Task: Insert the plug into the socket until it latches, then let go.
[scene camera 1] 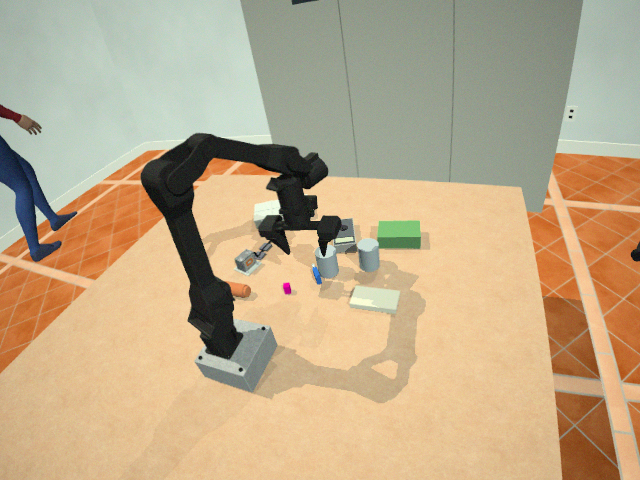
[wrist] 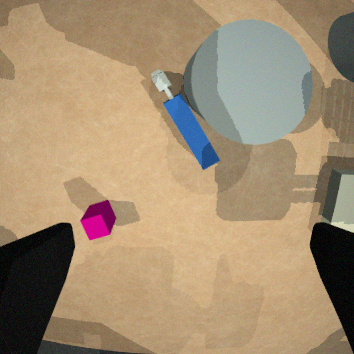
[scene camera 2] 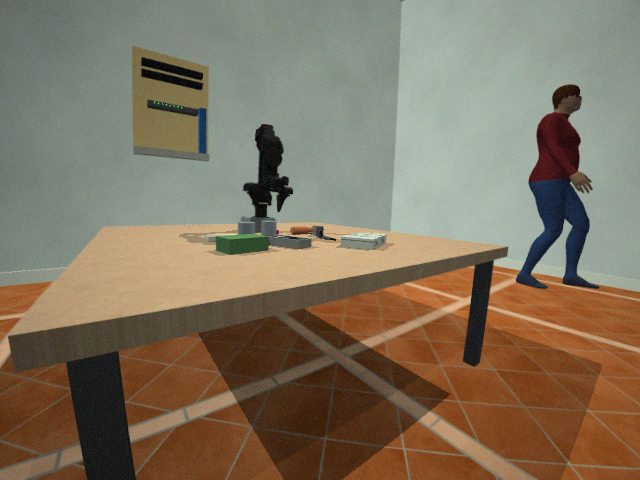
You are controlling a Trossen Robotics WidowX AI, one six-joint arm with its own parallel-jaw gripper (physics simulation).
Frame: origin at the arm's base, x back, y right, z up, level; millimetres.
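Seen in the pictures: gripper, fingertip midpoint: (scene camera 1: 306, 254) (wrist: 195, 237) (scene camera 2: 268, 211); arm's base, origin of the base link: (scene camera 1: 224, 343) (scene camera 2: 260, 217).
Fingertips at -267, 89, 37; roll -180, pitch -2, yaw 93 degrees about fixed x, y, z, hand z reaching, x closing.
Observation:
Offsets run from my fingertips to a thing's top centre, as dx, dy, dz.
A small grey box with an orange-rimmed opening {-33, -216, -56} (scene camera 1: 248, 261) (scene camera 2: 317, 230), seemingly the socket, sits on a pale base left of my gripper. A dark jointed piece (scene camera 1: 261, 253) (scene camera 2: 328, 238) lies close beside it; I cannot tell whether it is the plug or whether they touch. A blue stick with a clear tip {-32, -2, -81} (scene camera 1: 316, 274) (wrist: 191, 130) lies beside a grey cylinder {-56, +24, -31} (scene camera 1: 327, 264) (wrist: 260, 80); it could also be the plug. My gripper (scene camera 1: 306, 253) (scene camera 2: 269, 206) (wrist: 195, 237) is wide open and empty, pointing down above the table. The grey box does not show in the wrist view.
A magenta block {+39, -55, -76} (scene camera 1: 286, 288) (wrist: 97, 225) lies nearby. A second cylinder {-100, +126, -31} (scene camera 1: 368, 255), a pale slab {+25, +171, -86} (scene camera 1: 374, 299) and a green box {-221, +185, -61} (scene camera 1: 399, 234) (scene camera 2: 241, 243) stand right. A grey meter {-203, +24, -71} (scene camera 1: 344, 235) and white case {-298, -225, -66} (scene camera 2: 363, 240) are beyond the gripper; an orange cylinder {+77, -246, -68} (scene camera 1: 240, 289) is near the arm.

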